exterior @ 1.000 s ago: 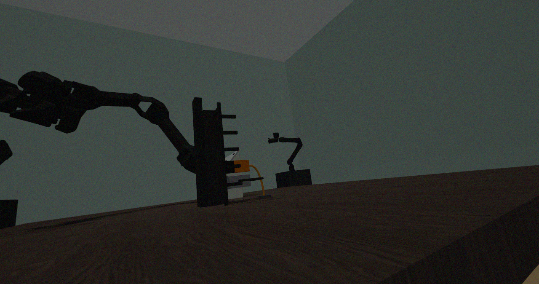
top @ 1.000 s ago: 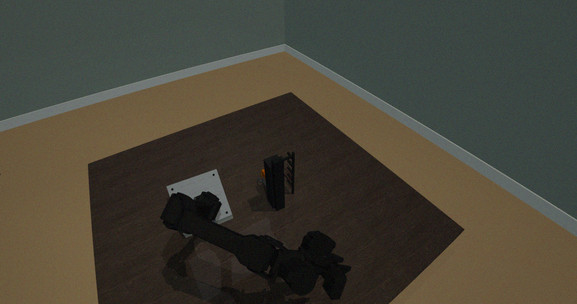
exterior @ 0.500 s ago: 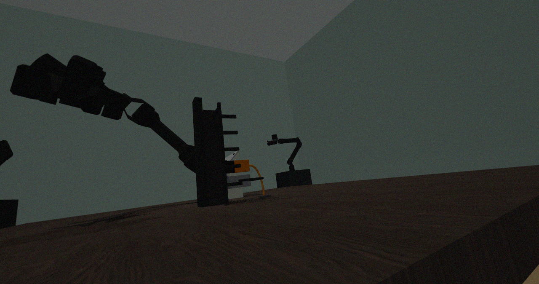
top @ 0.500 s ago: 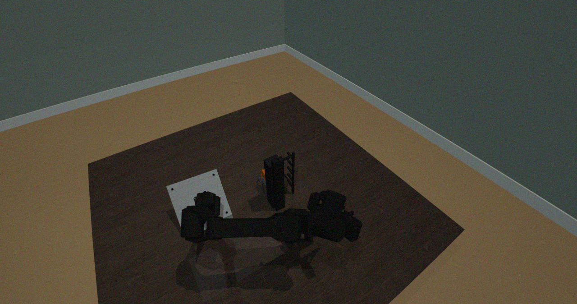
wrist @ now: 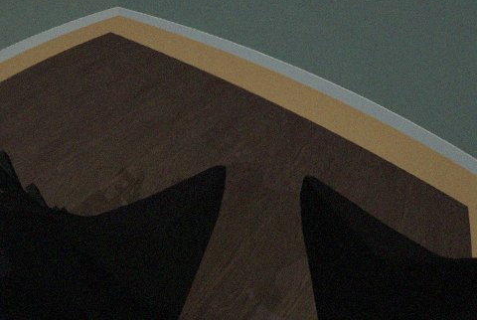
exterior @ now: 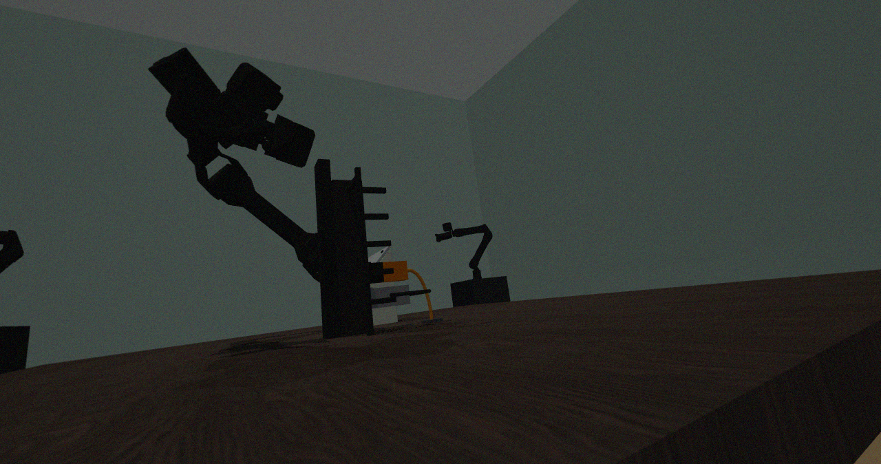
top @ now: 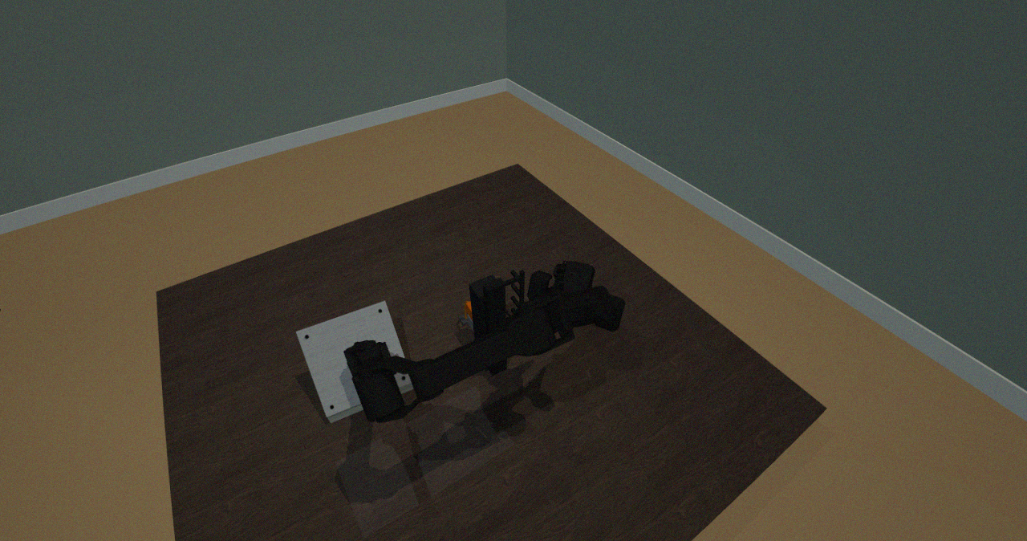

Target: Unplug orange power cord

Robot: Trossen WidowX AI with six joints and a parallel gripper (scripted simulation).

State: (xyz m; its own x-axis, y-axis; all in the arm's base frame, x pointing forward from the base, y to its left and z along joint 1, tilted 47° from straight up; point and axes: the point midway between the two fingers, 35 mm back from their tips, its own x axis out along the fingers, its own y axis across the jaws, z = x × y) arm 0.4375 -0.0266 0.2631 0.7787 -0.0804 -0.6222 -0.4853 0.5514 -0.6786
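The orange plug lies 18 cm to the left of my gripper tip, 17 cm behind it and 16 cm below it.
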